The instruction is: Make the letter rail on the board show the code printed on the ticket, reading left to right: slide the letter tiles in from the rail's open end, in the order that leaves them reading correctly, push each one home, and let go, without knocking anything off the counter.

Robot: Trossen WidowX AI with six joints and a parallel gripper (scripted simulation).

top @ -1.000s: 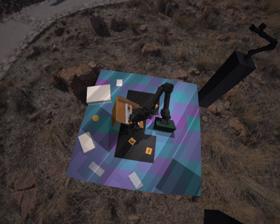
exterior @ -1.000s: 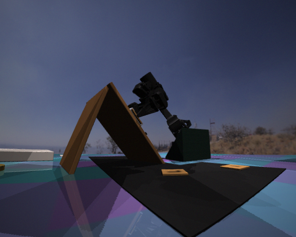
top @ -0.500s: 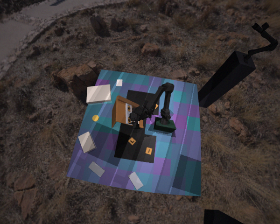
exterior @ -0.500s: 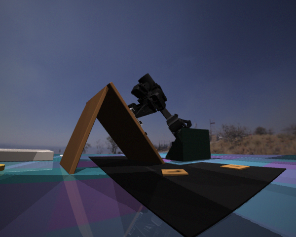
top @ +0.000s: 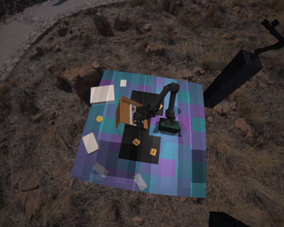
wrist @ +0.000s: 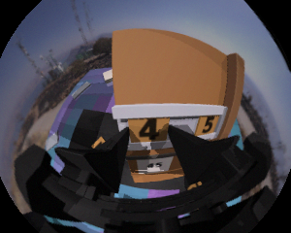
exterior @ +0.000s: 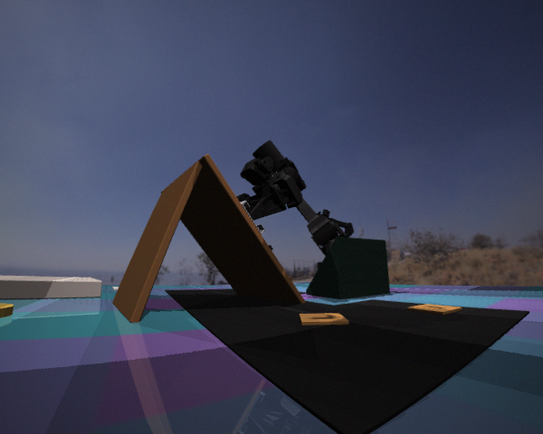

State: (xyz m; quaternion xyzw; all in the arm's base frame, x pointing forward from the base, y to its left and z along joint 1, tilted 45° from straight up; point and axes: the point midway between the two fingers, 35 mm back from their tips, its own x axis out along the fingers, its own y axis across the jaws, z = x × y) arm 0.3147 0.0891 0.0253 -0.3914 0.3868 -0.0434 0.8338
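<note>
Right now the white ticket is 8 cm below my gripper tip, 6 cm behind it and 3 cm to the right of it. Also, from my gripper tip: letter tile right at my gripper tip; black mat 16 cm below, 13 cm behind, 4 cm to the right; yellow disc 37 cm ahead, 16 cm below.
</note>
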